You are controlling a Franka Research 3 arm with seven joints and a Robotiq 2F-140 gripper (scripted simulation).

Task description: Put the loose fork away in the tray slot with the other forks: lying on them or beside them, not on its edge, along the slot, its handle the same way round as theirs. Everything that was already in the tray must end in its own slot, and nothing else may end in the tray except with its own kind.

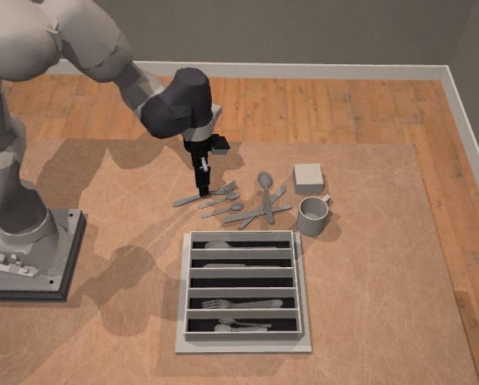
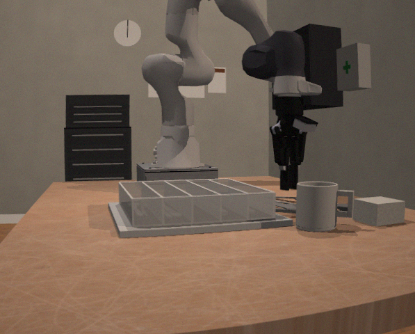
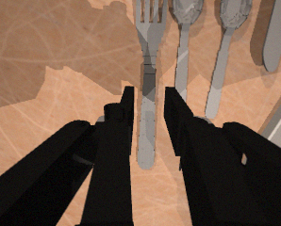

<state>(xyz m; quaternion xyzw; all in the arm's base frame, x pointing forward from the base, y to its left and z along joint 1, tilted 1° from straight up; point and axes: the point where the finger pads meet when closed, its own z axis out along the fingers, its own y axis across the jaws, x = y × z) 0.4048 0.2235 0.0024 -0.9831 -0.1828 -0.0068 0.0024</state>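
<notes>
Right now the five-slot tray is 120 mm ahead of my hand, 300 mm to the right of it and 30 mm below it. From my hand the other things lie so: mug 320 mm ahead, 90 mm to the right, 30 mm below; block 320 mm ahead, 60 mm to the left, 40 mm below; knife 140 mm ahead, 250 mm to the right, 40 mm below.
</notes>
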